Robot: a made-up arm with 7 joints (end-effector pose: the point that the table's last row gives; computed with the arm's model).
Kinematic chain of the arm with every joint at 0, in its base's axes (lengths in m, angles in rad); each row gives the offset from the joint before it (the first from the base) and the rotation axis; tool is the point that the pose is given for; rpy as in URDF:
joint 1: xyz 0 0 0.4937 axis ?
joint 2: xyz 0 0 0 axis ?
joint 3: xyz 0 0 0.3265 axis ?
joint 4: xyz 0.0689 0 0 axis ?
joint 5: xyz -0.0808 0 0.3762 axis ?
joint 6: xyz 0 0 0 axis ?
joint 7: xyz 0.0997 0 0 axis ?
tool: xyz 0 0 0 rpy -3.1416 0 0
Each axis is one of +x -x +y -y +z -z.
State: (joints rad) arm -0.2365 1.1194 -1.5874 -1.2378 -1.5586 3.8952 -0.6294
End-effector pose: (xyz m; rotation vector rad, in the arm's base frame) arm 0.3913 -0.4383 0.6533 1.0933 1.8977 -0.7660
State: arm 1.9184 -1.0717 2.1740 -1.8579 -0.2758 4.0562 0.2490
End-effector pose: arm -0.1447 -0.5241 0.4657 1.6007 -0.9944 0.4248
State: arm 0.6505 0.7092 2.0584 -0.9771 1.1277 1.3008 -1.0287
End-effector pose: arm -0.0149 0.4425 1.1281 0.9265 -1.1411 0.6262
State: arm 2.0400 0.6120 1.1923 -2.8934 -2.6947 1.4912 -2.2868
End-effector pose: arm -0.2324 -0.0957 0.3419 -1.3847 -1.1356 0.6968
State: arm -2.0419 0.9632 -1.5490 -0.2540 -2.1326 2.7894 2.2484
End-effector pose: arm -0.4190 -0.5134 0.8439 0.6283 -0.2460 -0.3881
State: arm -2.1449 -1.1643 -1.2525 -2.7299 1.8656 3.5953 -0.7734
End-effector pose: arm -0.2013 0.1792 0.5087 -1.9850 -1.8039 1.2189
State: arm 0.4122 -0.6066 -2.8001 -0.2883 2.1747 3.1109 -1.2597
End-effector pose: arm -0.5040 -0.1921 0.9682 -0.2791 -0.9266 1.5923
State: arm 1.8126 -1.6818 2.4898 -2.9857 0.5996 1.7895 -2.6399
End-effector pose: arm -0.1855 0.1041 0.3255 -0.9679 0.8282 -0.5047
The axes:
joint 1: +z
joint 2: +y
joint 3: +z
joint 4: -y
joint 5: +z
joint 6: -y
joint 7: -z

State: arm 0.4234 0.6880 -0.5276 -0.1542 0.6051 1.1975 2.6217
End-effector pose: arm 0.5358 0.2110 1.0537 -1.2247 2.4677 0.1304
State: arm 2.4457 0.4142 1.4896 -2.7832 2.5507 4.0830 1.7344
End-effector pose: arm -0.1810 -0.1085 0.5297 -2.6472 0.4580 -0.2485
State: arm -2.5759 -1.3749 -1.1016 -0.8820 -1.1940 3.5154 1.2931
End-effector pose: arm 0.3884 0.4731 0.8066 -0.7173 0.2977 0.0295
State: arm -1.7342 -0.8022 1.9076 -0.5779 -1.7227 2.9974 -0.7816
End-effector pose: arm 0.2792 0.5741 0.8529 -0.4224 0.8961 0.4761
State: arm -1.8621 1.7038 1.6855 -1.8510 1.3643 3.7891 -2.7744
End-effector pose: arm 0.2953 -0.4281 0.4183 -2.5994 0.4528 -1.5661
